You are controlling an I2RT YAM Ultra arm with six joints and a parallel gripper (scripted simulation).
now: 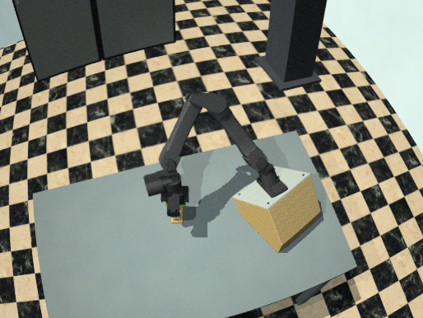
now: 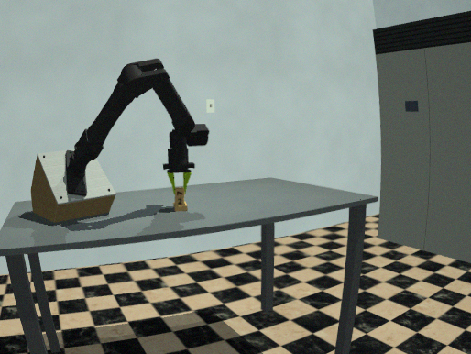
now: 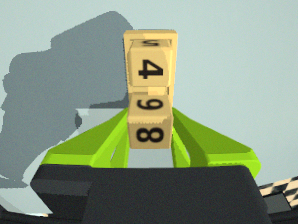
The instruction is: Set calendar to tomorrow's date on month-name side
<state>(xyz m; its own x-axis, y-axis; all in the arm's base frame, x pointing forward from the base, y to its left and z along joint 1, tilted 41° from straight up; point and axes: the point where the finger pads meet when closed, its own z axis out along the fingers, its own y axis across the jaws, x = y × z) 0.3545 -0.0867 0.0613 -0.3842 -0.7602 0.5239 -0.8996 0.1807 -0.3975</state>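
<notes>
Now: hand 1 cm short of the tan tray, 1 cm to the right of it and 5 cm above it.
</notes>
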